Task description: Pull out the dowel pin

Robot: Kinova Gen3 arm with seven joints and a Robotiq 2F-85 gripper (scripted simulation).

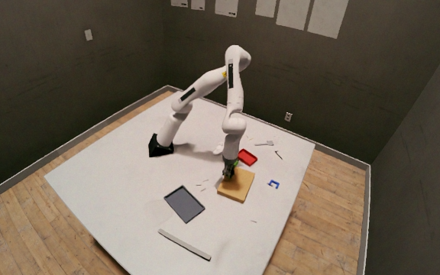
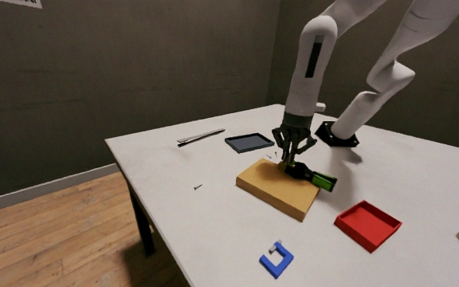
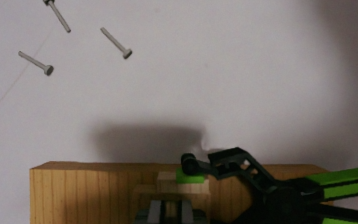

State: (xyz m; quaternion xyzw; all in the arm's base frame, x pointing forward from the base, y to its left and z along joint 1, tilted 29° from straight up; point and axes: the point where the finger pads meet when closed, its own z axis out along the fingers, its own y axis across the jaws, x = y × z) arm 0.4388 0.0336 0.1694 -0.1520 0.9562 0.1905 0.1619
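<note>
My gripper is now 20 mm above the dowel pin. From my hand the other things lie so: grey tray: 50 mm behind, 260 mm to the right, 70 mm below; red tray: 40 mm behind, 220 mm to the left, 70 mm below; small wooden block: 40 mm below.
</note>
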